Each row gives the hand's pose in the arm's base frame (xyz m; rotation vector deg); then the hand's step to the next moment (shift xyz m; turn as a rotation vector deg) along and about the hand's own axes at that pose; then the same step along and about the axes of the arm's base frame.
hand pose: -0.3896 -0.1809 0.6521 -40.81 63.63 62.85
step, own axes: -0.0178 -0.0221 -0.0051 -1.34 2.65 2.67
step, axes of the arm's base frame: 0.0181 -0.0177 0.0138 -1.66 2.81 2.29
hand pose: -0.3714 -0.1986 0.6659 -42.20 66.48 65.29
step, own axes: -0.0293 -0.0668 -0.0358 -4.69 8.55 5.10
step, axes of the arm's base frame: 0.0523 -0.0612 0.0112 -6.47 5.78 6.77
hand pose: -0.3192 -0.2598 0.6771 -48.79 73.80 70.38
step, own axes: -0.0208 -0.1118 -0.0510 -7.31 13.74 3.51
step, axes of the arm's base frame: 0.0991 -0.0754 -0.0061 -11.49 4.83 9.96
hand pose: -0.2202 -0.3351 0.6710 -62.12 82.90 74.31
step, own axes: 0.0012 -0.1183 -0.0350 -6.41 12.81 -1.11
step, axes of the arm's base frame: 0.1127 -0.0434 -0.0254 -11.07 0.11 9.16
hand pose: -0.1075 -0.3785 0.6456 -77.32 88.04 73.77
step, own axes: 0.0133 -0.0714 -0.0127 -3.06 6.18 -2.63
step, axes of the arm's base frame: 0.0681 -0.0128 -0.0252 -5.14 -1.97 4.92
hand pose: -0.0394 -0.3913 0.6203 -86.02 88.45 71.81
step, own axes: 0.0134 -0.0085 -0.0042 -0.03 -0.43 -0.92
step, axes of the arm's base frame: 0.0071 -0.0079 -0.0125 0.58 -0.79 0.26
